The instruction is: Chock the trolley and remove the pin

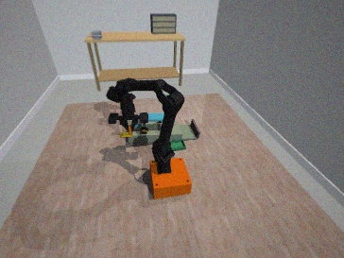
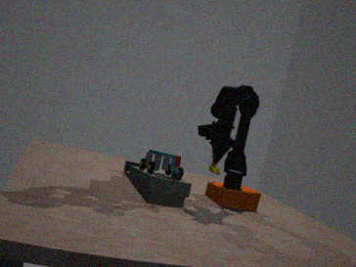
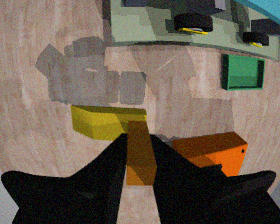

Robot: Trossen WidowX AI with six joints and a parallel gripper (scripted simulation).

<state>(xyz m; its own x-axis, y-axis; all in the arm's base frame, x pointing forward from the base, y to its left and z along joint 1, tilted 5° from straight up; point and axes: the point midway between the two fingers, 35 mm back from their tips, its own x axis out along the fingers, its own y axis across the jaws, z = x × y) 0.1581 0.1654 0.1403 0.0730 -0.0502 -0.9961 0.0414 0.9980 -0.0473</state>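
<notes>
Now: the blue trolley 16 cm ahead of my gripper tip, 12 cm to the right of it and 6 cm below it. From my gripper tip the other things lie so: red-headed stop pin 13 cm ahead, 4 cm below, 1 cm to the right; then yellow chock 2 cm to the left, 1 cm below; then grey-green ramp 16 cm ahead, 13 cm to the right, 13 cm below.
</notes>
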